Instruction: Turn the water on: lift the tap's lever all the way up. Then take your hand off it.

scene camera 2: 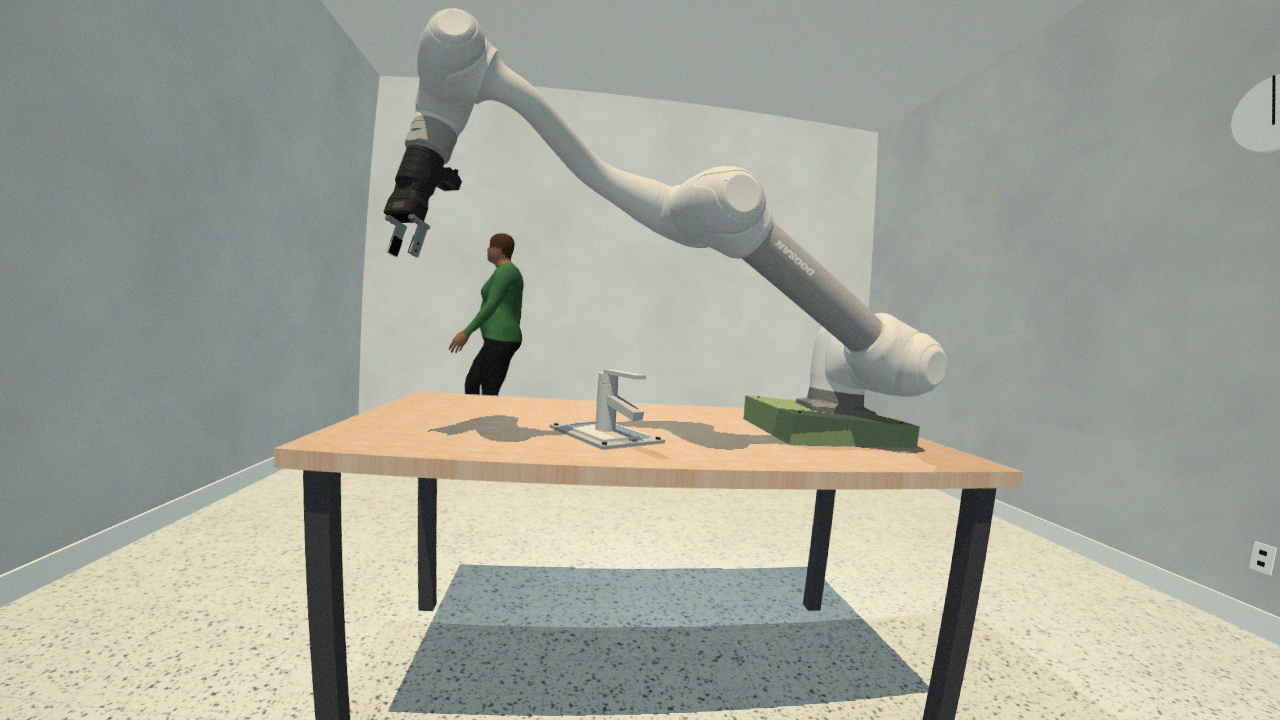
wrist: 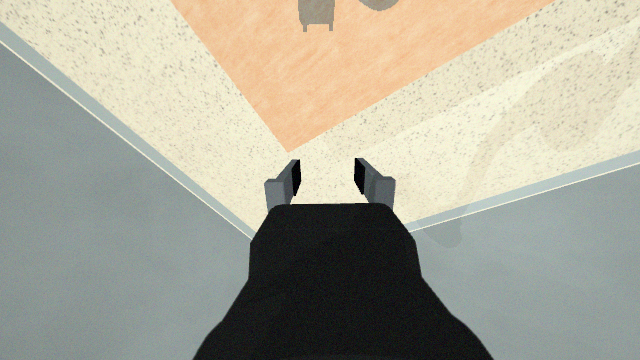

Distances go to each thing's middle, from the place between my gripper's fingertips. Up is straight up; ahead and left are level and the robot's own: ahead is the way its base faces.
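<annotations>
Base plate [scene camera 2: 562,428]: far below my hand, far behind it and far to the right of it.
</annotations>
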